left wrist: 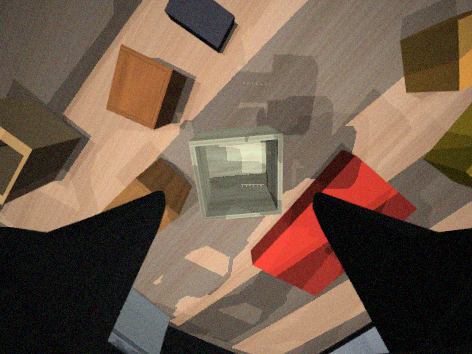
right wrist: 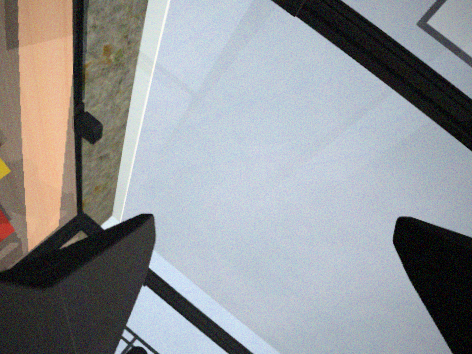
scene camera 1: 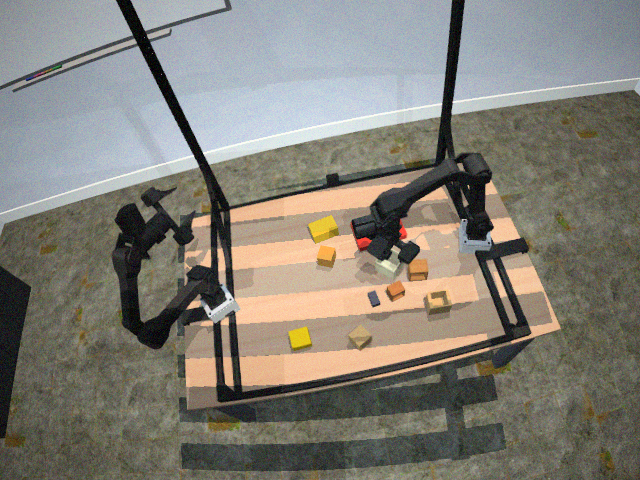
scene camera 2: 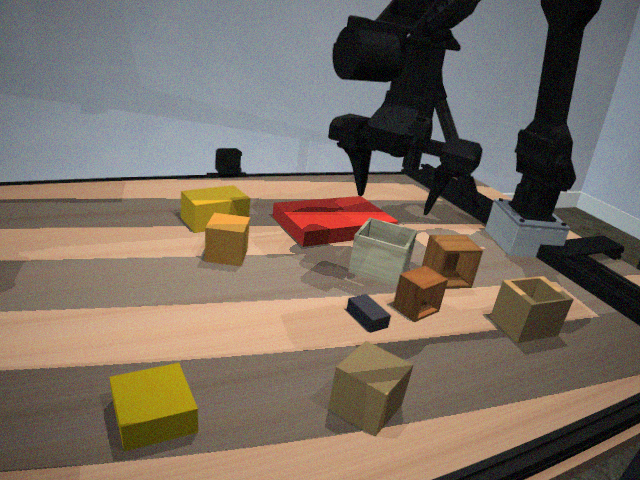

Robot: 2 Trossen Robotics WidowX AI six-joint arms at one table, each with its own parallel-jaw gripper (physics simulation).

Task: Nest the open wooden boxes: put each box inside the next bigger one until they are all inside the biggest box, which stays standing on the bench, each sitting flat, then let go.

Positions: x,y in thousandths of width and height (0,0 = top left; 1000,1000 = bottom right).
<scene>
My left gripper (scene camera 2: 613,426) is open, with nothing in its grasp. Also in view: a pale grey-green box (scene camera 2: 596,524). My right gripper (scene camera 1: 290,416) is open, holding nothing. On the table rest a brown box (scene camera 2: 713,536), a dark brown box (scene camera 2: 655,614), a tan box (scene camera 2: 824,645), an orange cube (scene camera 2: 354,493), a red flat slab (scene camera 2: 504,461) and a small dark blue block (left wrist: 452,86).
The pale grey-green box is seen too in the left wrist view (left wrist: 505,487). The dark brown box shows as well in the left wrist view (left wrist: 304,256). The orange cube is seen too in the left wrist view (left wrist: 910,162). The right wrist view does not show the pale grey-green box: it is out of frame. The right wrist view misses the dark brown box: it is out of frame.
</scene>
